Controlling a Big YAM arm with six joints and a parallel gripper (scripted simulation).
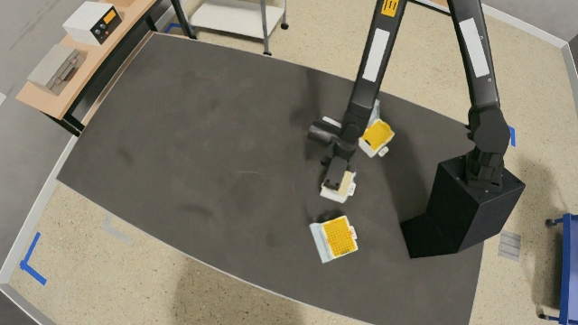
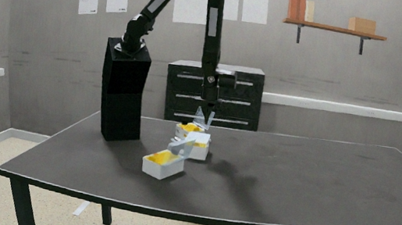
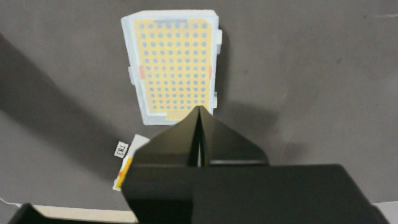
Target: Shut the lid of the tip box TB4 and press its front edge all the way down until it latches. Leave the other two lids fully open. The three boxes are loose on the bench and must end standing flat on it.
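My gripper is now 9 cm above the rack and 3 cm past it. From my hand the other things lie so: white label: 14 cm below, 8 cm behind; then tip box TB4: 10 cm below, 3 cm behind.
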